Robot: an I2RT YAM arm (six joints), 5 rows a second.
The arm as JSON. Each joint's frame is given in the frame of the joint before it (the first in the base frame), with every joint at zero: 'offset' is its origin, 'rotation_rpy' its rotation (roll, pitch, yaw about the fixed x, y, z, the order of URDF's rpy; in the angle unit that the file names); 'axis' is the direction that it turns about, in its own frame. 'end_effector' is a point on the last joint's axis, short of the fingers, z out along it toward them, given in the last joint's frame.
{
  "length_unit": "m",
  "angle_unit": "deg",
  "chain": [
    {
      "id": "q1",
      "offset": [
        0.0,
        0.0,
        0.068
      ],
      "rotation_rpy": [
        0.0,
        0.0,
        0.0
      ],
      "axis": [
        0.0,
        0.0,
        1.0
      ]
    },
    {
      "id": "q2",
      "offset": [
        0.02,
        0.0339,
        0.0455
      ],
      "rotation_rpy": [
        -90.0,
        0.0,
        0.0
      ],
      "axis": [
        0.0,
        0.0,
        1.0
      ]
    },
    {
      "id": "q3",
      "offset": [
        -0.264,
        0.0,
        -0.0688
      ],
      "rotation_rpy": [
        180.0,
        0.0,
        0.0
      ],
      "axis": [
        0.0,
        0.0,
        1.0
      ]
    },
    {
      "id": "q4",
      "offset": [
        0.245,
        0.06,
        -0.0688
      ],
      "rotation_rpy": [
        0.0,
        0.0,
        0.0
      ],
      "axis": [
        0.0,
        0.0,
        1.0
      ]
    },
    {
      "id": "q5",
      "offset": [
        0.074,
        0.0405,
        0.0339
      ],
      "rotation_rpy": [
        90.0,
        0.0,
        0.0
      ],
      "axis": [
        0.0,
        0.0,
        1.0
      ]
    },
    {
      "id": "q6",
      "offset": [
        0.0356,
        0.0,
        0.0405
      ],
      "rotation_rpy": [
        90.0,
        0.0,
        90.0
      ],
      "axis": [
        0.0,
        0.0,
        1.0
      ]
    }
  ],
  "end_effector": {
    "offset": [
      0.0,
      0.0,
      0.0
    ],
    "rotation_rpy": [
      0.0,
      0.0,
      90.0
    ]
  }
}
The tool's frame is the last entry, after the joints.
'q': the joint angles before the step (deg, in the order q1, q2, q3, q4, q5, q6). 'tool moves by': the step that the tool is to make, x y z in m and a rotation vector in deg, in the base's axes. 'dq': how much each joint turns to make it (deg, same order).
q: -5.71, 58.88, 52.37, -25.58, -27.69, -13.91
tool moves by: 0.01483, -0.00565, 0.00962, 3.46, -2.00, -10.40
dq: 0.00, 2.12, 1.43, 6.05, 7.28, 9.06
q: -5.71, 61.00, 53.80, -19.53, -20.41, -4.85
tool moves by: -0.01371, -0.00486, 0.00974, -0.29, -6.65, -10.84
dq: -0.09, -4.92, -2.99, 5.99, 9.76, 4.67
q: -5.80, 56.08, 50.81, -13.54, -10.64, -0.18
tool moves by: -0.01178, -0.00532, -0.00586, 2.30, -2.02, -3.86
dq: -1.49, -3.43, -3.60, 2.46, 1.50, 3.16
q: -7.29, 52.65, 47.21, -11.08, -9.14, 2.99
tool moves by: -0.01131, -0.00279, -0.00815, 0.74, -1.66, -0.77
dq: -1.32, -3.34, -3.70, 2.03, -0.79, 0.79
